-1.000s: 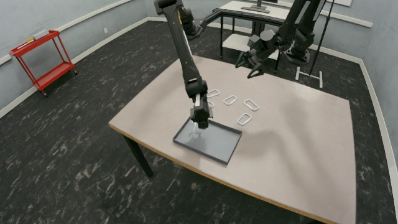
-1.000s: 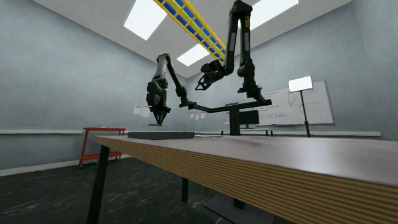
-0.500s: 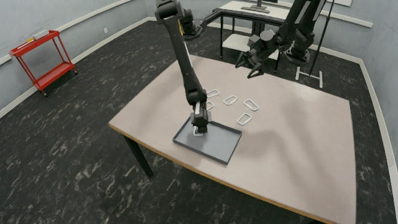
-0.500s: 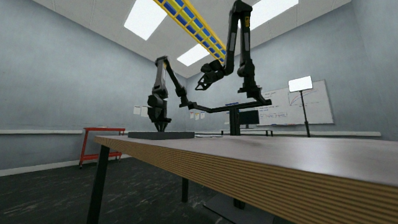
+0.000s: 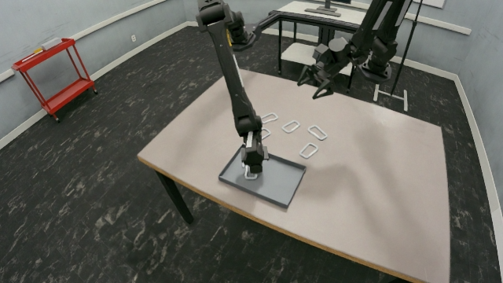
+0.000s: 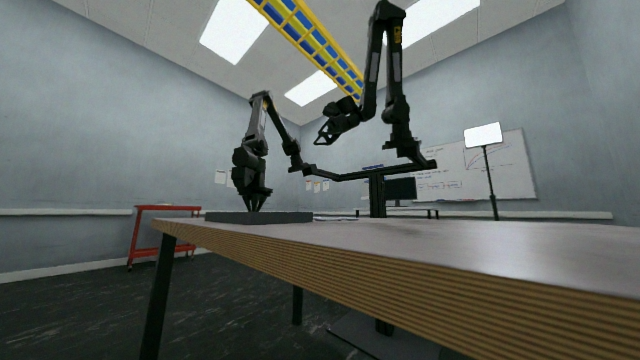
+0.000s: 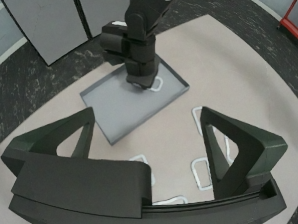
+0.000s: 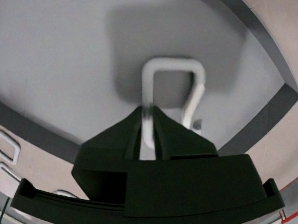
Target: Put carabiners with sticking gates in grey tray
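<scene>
The grey tray lies 4 cm to the left of my right hand, 1 cm below it and 1 cm ahead of it.
</scene>
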